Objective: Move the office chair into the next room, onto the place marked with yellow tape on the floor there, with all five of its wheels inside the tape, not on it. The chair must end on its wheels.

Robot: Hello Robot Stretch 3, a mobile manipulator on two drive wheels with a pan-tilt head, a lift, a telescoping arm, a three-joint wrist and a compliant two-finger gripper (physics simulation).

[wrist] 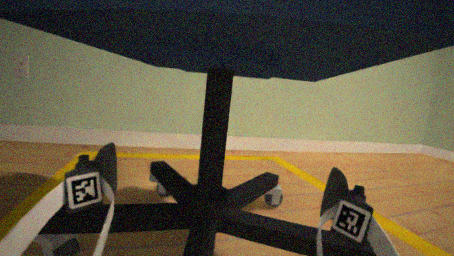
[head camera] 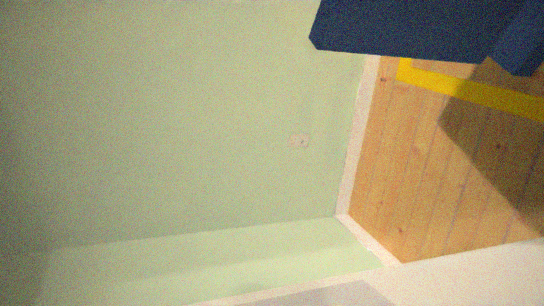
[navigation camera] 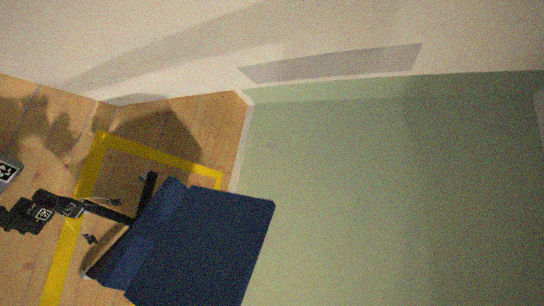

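Observation:
The office chair stands upright on its base. Its dark blue upper part shows in the head and navigation views; its black post and spread legs show in the wrist view. The yellow tape runs on the floor around and behind the base. Two far wheels in the wrist view stand inside the tape; a left wheel shows in part at the bottom edge, and the right leg's end is hidden. My gripper is open, low in front of the post, with its fingertips over the taped area, holding nothing.
A green wall with a white baseboard stands behind the chair. A wall socket is on it. A pale wall meets the floor beyond the tape in the navigation view.

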